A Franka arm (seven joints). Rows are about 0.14 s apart.
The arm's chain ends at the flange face. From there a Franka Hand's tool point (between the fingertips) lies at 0.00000 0.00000 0.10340 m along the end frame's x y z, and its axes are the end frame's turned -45 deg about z.
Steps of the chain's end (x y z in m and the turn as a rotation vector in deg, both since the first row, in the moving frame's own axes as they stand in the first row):
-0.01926 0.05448 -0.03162 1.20 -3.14 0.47
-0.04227 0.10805 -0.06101 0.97 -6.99 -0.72
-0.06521 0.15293 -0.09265 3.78 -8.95 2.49
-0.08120 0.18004 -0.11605 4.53 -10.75 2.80
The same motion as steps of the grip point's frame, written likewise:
-0.05459 0.01936 -0.03180 3.07 -1.37 0.47
-0.11402 0.03643 -0.06179 5.63 -4.26 -0.72
-0.16046 0.04572 -0.09413 9.00 -3.66 2.49
-0.19213 0.05034 -0.11819 10.80 -4.40 2.80

